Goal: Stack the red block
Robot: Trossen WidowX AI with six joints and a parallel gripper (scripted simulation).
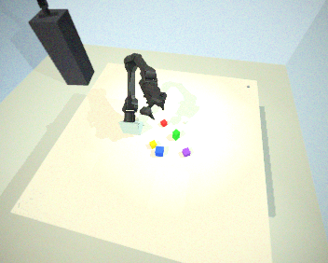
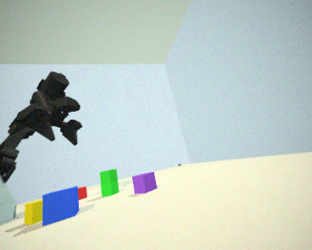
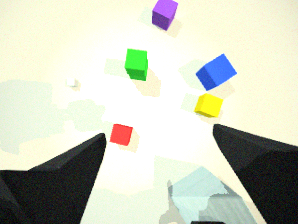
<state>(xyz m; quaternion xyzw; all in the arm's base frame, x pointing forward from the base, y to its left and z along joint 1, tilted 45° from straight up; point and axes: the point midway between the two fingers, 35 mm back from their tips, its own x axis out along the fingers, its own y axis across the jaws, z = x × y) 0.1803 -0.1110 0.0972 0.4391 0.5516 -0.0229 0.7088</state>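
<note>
Now: the red block 20 mm ahead of my gripper tip, 60 mm to the left of it and 160 mm below it. The rest, counted from my gripper tip: purple block 170 mm ahead, 160 mm to the right, 150 mm below; then yellow block 30 mm behind, 110 mm to the right, 150 mm below; then blue block 10 mm ahead, 160 mm to the right, 150 mm below.
</note>
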